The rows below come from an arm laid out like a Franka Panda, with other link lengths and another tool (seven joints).
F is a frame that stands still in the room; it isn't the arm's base.
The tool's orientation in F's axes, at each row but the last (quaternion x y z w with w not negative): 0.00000, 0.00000, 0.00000, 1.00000; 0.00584, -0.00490, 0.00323, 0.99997; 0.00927, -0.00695, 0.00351, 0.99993; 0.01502, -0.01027, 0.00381, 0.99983; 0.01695, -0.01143, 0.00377, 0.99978; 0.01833, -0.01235, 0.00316, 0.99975; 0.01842, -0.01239, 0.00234, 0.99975; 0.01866, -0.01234, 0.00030, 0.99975; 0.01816, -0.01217, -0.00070, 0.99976; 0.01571, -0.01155, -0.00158, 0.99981; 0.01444, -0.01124, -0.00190, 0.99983
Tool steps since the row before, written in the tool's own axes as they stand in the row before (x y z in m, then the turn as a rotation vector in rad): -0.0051, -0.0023, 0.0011, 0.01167, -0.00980, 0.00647; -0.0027, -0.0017, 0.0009, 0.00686, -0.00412, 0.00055; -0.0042, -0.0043, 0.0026, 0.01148, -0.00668, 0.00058; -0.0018, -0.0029, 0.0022, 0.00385, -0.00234, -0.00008; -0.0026, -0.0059, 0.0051, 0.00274, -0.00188, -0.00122; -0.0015, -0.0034, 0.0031, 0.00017, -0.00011, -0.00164; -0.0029, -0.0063, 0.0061, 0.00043, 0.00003, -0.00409; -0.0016, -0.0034, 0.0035, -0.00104, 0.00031, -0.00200; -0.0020, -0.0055, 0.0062, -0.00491, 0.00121, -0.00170; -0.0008, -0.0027, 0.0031, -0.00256, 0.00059, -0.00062; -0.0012, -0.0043, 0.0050, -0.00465, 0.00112, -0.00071
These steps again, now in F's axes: -0.0051, -0.0023, 0.0011, 0.01167, -0.00980, 0.00647; -0.0027, -0.0017, 0.0009, 0.00688, -0.00408, 0.00057; -0.0042, -0.0044, 0.0025, 0.01152, -0.00661, 0.00062; -0.0018, -0.0030, 0.0021, 0.00387, -0.00231, -0.00007; -0.0027, -0.0061, 0.0048, 0.00278, -0.00182, -0.00122; -0.0016, -0.0035, 0.0029, 0.00021, -0.00005, -0.00164; -0.0030, -0.0065, 0.0058, 0.00053, 0.00018, -0.00407; -0.0017, -0.0035, 0.0033, -0.00099, 0.00038, -0.00201; -0.0022, -0.0057, 0.0059, -0.00487, 0.00128, -0.00177; -0.0009, -0.0028, 0.0030, -0.00254, 0.00062, -0.00066; -0.0013, -0.0044, 0.0048, -0.00463, 0.00116, -0.00078
